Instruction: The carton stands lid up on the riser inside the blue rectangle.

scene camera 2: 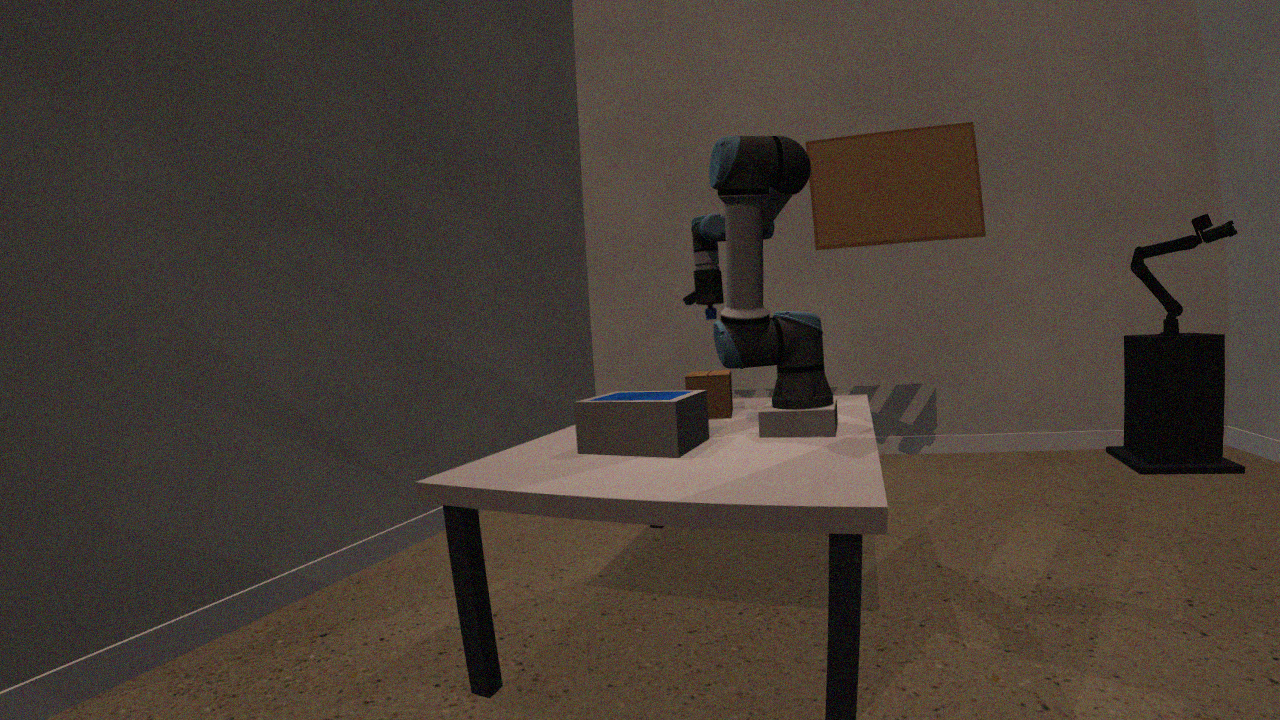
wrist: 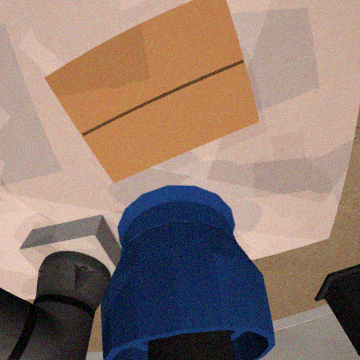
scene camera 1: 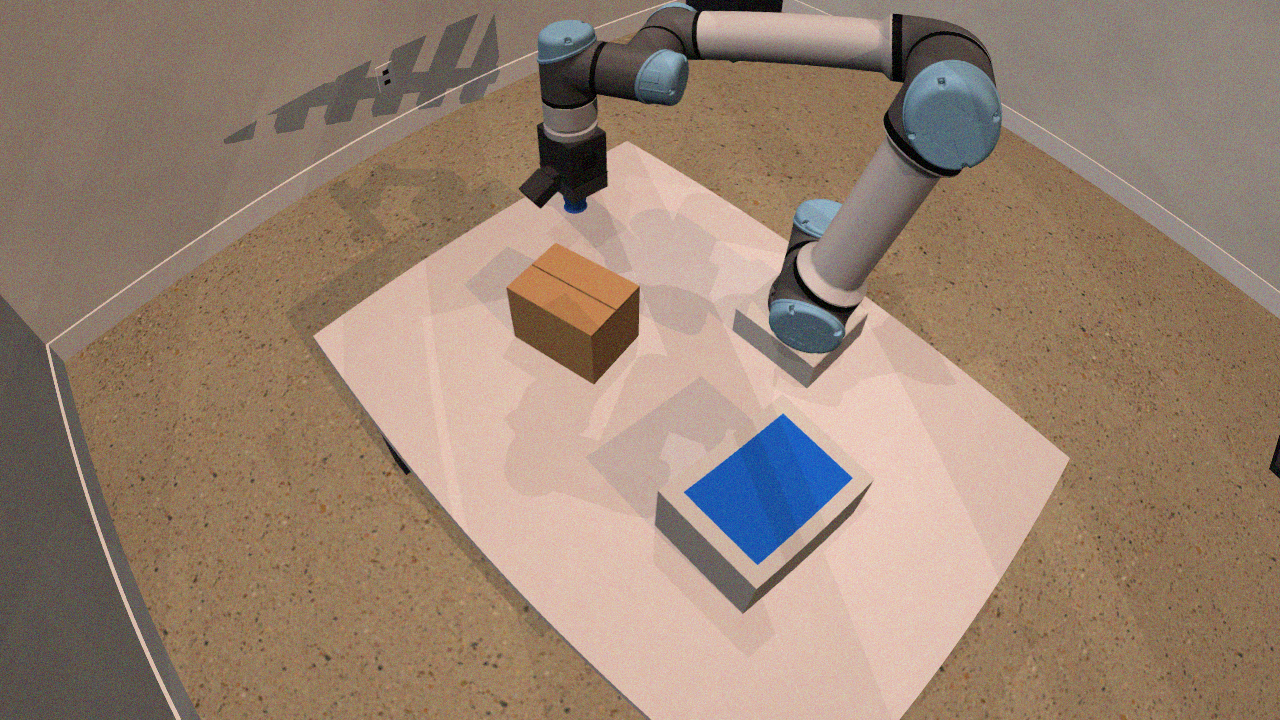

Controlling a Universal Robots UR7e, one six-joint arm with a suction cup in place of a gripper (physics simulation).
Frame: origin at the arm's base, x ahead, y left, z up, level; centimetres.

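Seen in the pictures: hand at its tool point: (scene camera 2: 711, 319) (wrist: 177, 235) (scene camera 1: 575, 205); arm's base at its link origin: (scene camera 2: 802, 404) (wrist: 76, 273).
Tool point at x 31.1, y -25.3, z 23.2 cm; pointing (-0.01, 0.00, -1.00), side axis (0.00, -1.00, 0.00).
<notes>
Pixels of each thing's top centre, then the offset from my tool point to it. Level surfaces: height alone.
- brown carton at its top centre: (wrist: 158, 97) (scene camera 1: 572, 286) (scene camera 2: 708, 373) dx +1.8, dy +0.3, dz -16.6 cm
- grey riser at its top centre: (scene camera 1: 771, 485) (scene camera 2: 642, 395) dx +2.3, dy +47.0, dz -17.6 cm
- blue rectangle at its top centre: (scene camera 1: 771, 485) (scene camera 2: 642, 395) dx +2.3, dy +47.0, dz -17.6 cm
- table at its surface level: dz -29.6 cm
A brown carton (scene camera 1: 572, 304) (scene camera 2: 708, 394) (wrist: 160, 95) stands on the table with its seamed face up, apart from the riser. The grey riser (scene camera 1: 702, 530) (scene camera 2: 629, 428) stands on the table, and the blue rectangle (scene camera 1: 768, 488) (scene camera 2: 646, 395) lies on its top. No carton is on the riser. The riser does not show in the wrist view. My gripper, a blue suction cup (scene camera 1: 574, 207) (scene camera 2: 710, 313) (wrist: 176, 210), points down, open and holding nothing. It hangs above the carton's level with a gap between them.
The arm's base block (scene camera 1: 776, 351) (scene camera 2: 798, 420) (wrist: 70, 232) stands on the table (scene camera 1: 537, 555) (scene camera 2: 760, 474) (wrist: 295, 120) beside the riser and carton. A black pedestal (scene camera 2: 1174, 394) with a small dark arm stands on the floor at the right. Walls surround the table at a distance.
</notes>
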